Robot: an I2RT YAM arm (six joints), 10 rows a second.
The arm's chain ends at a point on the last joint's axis. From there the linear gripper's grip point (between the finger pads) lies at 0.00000 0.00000 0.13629 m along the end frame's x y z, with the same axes.
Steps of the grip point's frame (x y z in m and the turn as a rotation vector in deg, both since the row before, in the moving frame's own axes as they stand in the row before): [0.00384 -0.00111 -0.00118 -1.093 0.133 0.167]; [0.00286 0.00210 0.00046 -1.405 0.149 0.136]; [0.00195 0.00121 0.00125 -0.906 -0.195 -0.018]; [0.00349 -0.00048 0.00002 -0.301 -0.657 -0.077]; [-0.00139 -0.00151 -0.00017 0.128 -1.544 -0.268]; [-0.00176 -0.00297 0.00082 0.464 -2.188 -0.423]
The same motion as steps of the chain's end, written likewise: [0.00353 -0.00371 -0.00115 -1.093 0.133 0.167]; [0.00251 -0.00124 0.00050 -1.405 0.149 0.136]; [0.00241 -0.00095 0.00127 -0.906 -0.195 -0.018]; [0.00505 -0.00120 0.00003 -0.301 -0.657 -0.077]; [0.00228 -0.00121 -0.00012 0.128 -1.544 -0.268]; [0.00345 -0.00189 0.00092 0.464 -2.188 -0.423]
